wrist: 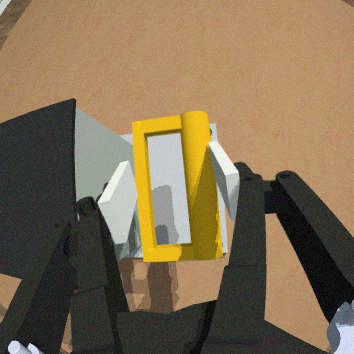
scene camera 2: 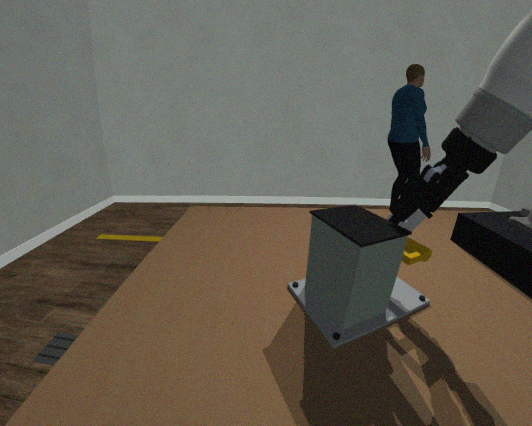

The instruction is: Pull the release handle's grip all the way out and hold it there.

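Observation:
The release handle's yellow grip [scene camera 2: 420, 253] [wrist: 201, 175] is a rectangular frame with a thick round bar on its outer side. It stands beside the grey-green housing [scene camera 2: 330, 270] [wrist: 97, 150], above the light base plate [scene camera 2: 412, 295]. In scene camera 2 the housing hides part of the grip. My gripper [scene camera 2: 402, 221] [wrist: 171, 167] is partly open, its pale pads on either side of the grip in the wrist view: one between the grip and the housing, the other beyond the round bar. The pads look close to the grip, but nothing is clamped. The rod behind the grip is hidden.
The housing's black top [scene camera 2: 360, 225] [wrist: 35, 190] lies close to the fingers. A black box [scene camera 2: 490, 240] stands on the right of the brown table [scene camera 2: 200, 300]. A person in a blue top [scene camera 2: 409, 115] stands behind the gripper, in the background near the wall.

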